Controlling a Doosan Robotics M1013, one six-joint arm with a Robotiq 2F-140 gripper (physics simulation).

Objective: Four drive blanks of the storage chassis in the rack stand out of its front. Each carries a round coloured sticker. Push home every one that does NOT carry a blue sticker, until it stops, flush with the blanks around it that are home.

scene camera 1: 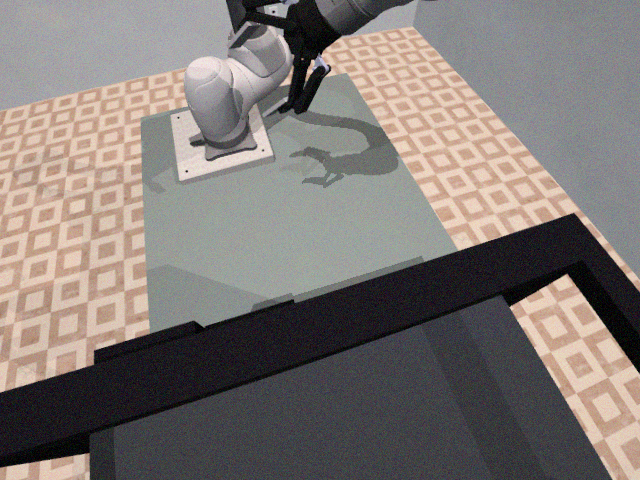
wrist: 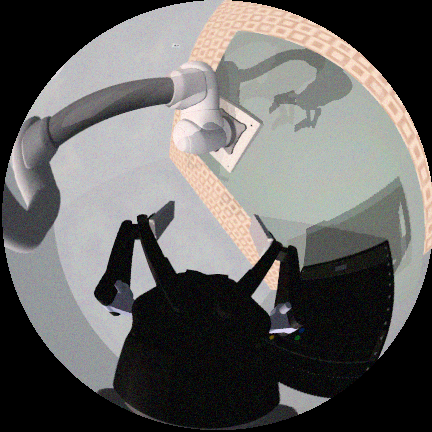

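Where they show: gripper, between the fingertips: (scene camera 1: 250, 81) (wrist: 212, 215); arm's base, origin of its link: (scene camera 1: 228, 136) (wrist: 225, 130).
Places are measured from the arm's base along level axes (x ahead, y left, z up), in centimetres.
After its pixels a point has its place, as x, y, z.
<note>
My gripper (scene camera 1: 261, 72) {34.5, 9.9, 40.7} (wrist: 212, 215) {34.5, 9.9, 40.7} is open with nothing between its fingers, high above the mat and apart from the rack. The black rack (scene camera 1: 320, 333) {86.7, 7.7, 54.7} (wrist: 365, 257) {83.7, 19.7, 2.4} crosses the front of scene camera 1 and stands at the lower right of the wrist view. In the wrist view, a yellow-orange sticker (wrist: 271, 337) {79.0, -7.0, 42.3}, a green sticker (wrist: 297, 337) {78.9, 2.7, 39.3} and a blue sticker (wrist: 301, 330) {78.9, 2.6, 36.6} show on the dark rack front, close beside the right finger's linkage. A fourth sticker does not show. The blanks' outlines are too dark to tell how far they stand out. Scene camera 1 does not show their fronts.
The white arm base (scene camera 1: 222, 113) {8.9, 1.2, 16.3} (wrist: 200, 135) {7.3, 4.0, 22.1} stands on a pale plate (scene camera 1: 188, 162) {6.9, -15.1, -1.0} (wrist: 250, 132) {11.9, 7.6, -0.5} on the grey-green mat (scene camera 1: 232, 222) {33.9, -4.8, -4.0} (wrist: 320, 170) {43.0, 17.4, -4.0}. A dark grey panel (scene camera 1: 310, 413) {91.2, 5.3, 43.7} lies inside the rack's top frame. Tiled floor (scene camera 1: 67, 222) surrounds the mat, with grey walls beyond.
</note>
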